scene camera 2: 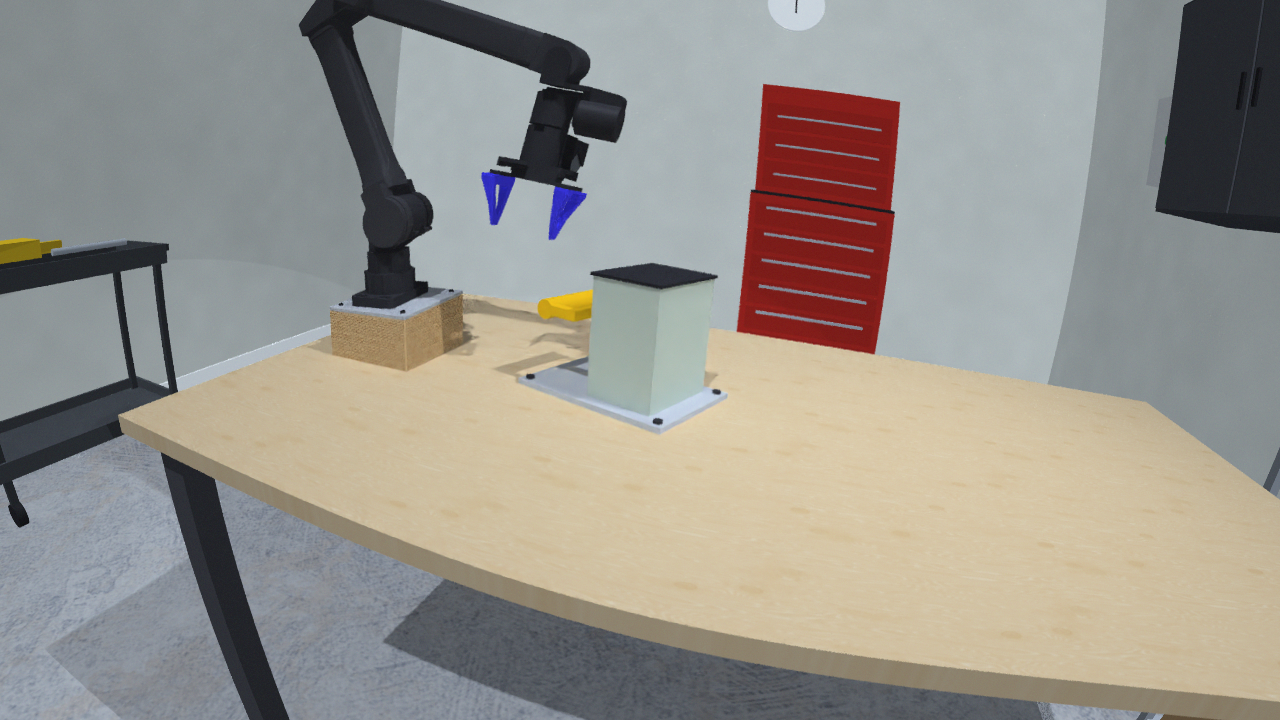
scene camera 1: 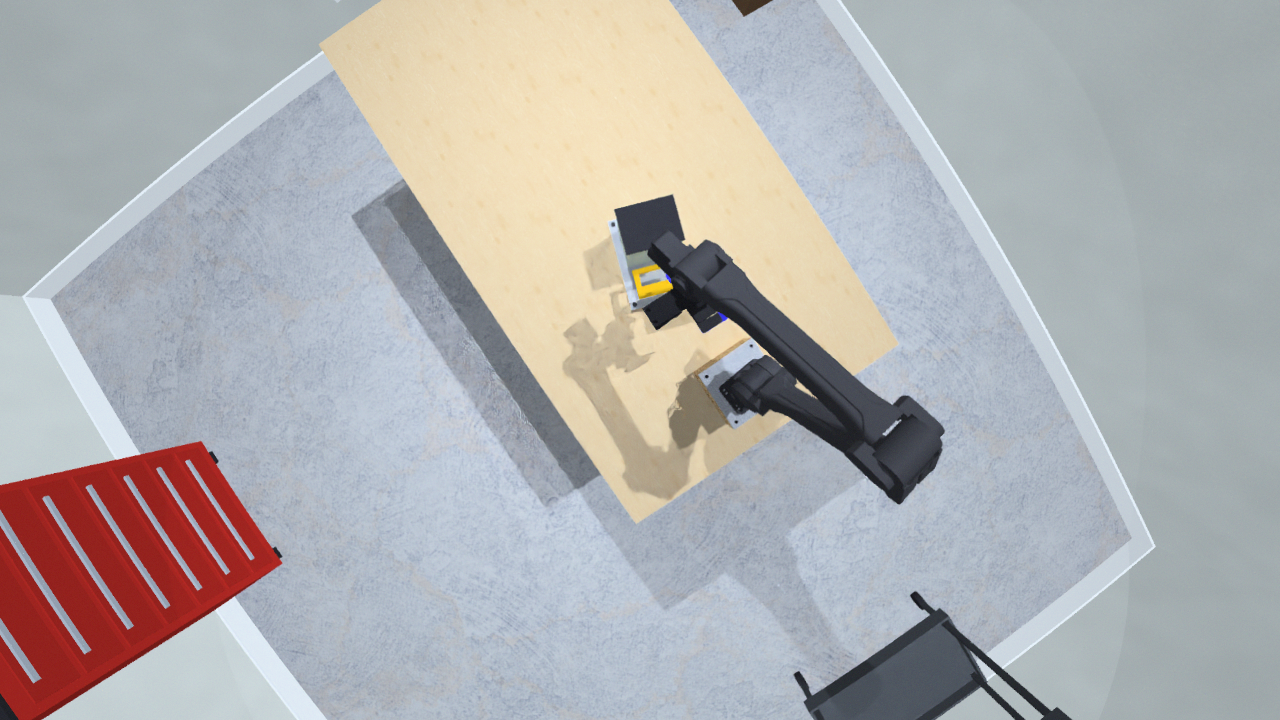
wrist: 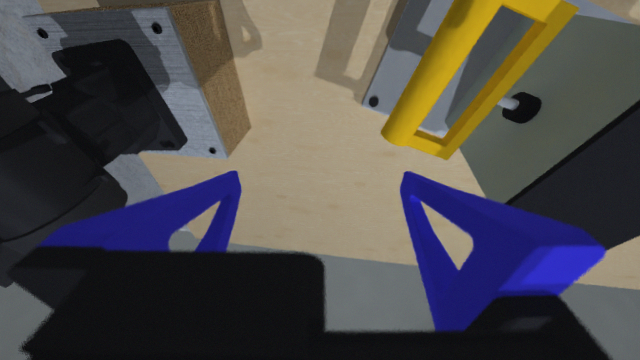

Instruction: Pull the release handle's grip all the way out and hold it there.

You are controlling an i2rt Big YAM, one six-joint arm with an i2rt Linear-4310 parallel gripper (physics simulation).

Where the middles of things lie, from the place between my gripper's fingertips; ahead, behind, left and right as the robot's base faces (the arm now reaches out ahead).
Scene:
Right now my hand is 16 cm short of the grey base plate [scene camera 2: 568,381], 1 cm to the left of it and 20 cm above it.

